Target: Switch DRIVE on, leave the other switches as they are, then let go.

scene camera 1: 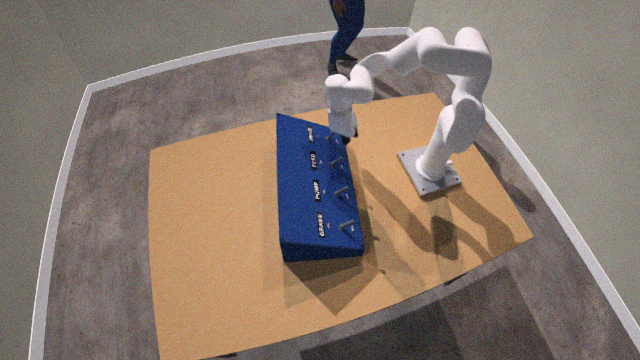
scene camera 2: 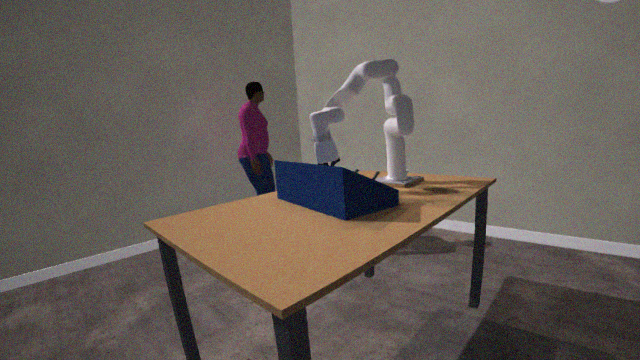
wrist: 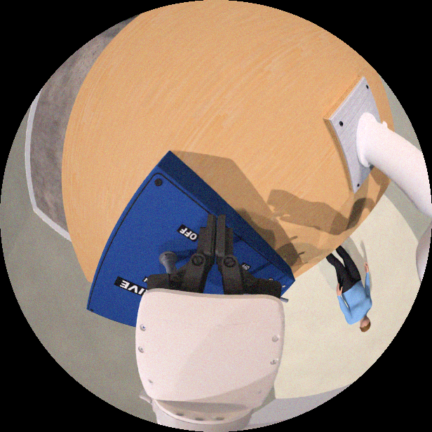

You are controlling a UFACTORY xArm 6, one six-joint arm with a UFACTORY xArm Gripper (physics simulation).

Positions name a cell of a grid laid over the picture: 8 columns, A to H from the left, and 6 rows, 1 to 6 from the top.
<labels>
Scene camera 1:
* blue sloped switch panel: D4
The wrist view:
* my gripper: E4
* blue sloped switch panel: C4
</labels>
